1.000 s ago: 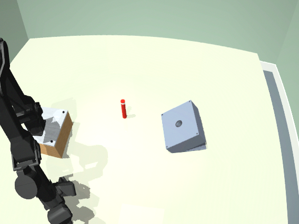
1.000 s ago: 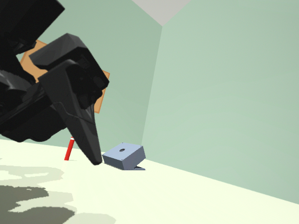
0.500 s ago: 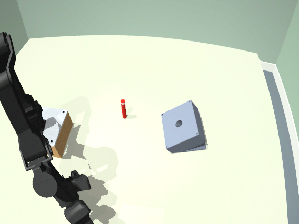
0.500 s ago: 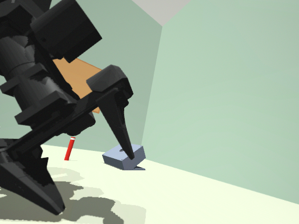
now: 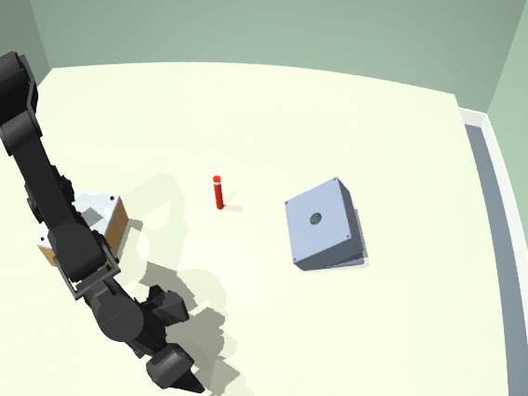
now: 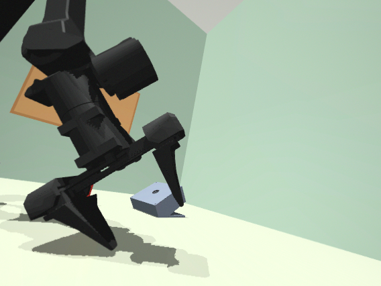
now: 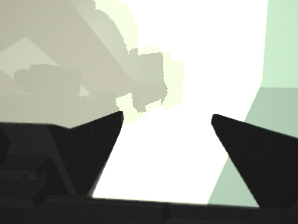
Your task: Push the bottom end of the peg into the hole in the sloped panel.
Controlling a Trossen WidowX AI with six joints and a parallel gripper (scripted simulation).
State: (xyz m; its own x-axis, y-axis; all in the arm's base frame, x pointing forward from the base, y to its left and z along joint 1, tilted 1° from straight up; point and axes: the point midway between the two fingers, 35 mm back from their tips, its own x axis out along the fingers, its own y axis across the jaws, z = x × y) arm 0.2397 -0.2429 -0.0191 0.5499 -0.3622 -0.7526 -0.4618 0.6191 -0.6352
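My gripper tip is now 3 cm short of the red round peg, 36 cm to the right of it and 2 cm below it. Also, from my gripper tip: sloped panel (22 cm ahead, 29 cm to the left).
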